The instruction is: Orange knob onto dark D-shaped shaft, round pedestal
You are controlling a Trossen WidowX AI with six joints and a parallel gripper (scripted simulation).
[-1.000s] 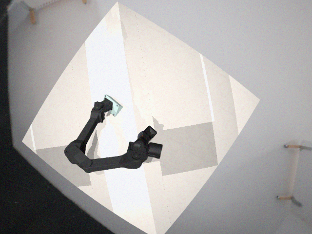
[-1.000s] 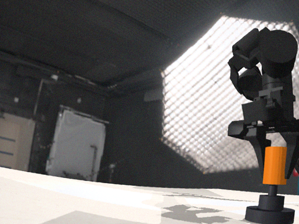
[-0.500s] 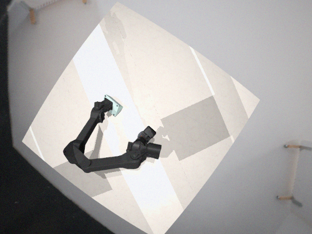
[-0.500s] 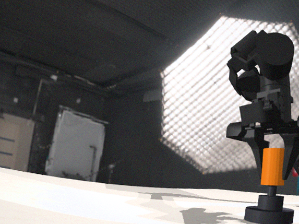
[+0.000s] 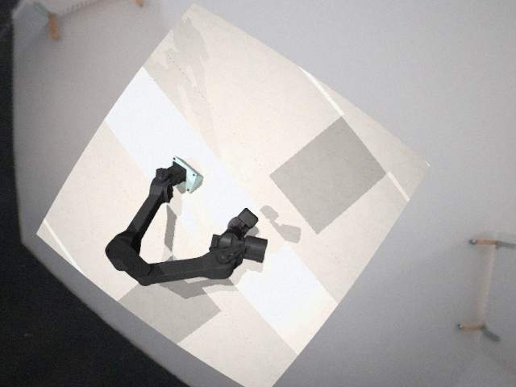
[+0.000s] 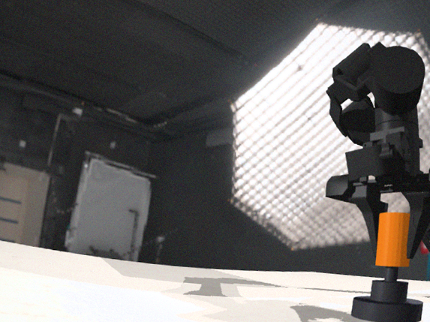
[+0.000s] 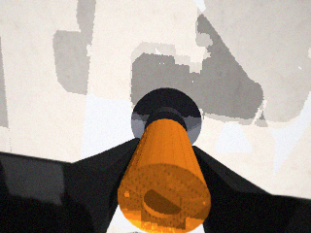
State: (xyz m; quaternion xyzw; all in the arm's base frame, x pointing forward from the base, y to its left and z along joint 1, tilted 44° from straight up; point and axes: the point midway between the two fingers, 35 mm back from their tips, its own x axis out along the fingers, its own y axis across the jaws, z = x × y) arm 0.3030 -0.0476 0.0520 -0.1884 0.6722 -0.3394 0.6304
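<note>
My gripper tip is 40 mm above the round pedestal. Also, from my gripper tip: orange knob (20 mm above).
</note>
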